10 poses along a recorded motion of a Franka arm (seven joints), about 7.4 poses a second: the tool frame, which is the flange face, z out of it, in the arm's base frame.
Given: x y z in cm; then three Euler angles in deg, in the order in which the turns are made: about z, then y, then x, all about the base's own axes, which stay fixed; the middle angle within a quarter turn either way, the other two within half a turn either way.
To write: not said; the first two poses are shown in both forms.
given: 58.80 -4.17 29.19 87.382 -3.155 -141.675
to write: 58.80 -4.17 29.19 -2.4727 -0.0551 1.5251
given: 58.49 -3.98 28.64 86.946 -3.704 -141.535
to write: 58.49 -3.98 28.64 -2.4703 -0.0646 1.5175
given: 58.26 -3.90 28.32 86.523 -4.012 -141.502
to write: 58.26 -3.90 28.32 -2.4697 -0.0700 1.5101
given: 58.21 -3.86 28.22 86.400 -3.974 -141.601
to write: 58.21 -3.86 28.22 -2.4714 -0.0694 1.5080
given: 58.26 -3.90 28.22 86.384 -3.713 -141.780
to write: 58.26 -3.90 28.22 -2.4745 -0.0648 1.5077
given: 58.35 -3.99 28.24 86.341 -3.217 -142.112
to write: 58.35 -3.99 28.24 -2.4803 -0.0561 1.5069
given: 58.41 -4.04 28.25 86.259 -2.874 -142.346
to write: 58.41 -4.04 28.25 -2.4844 -0.0502 1.5055
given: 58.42 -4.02 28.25 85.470 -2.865 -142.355
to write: 58.42 -4.02 28.25 -2.4846 -0.0500 1.4917
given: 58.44 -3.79 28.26 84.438 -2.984 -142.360
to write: 58.44 -3.79 28.26 -2.4847 -0.0521 1.4737
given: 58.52 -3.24 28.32 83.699 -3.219 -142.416
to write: 58.52 -3.24 28.32 -2.4856 -0.0562 1.4608
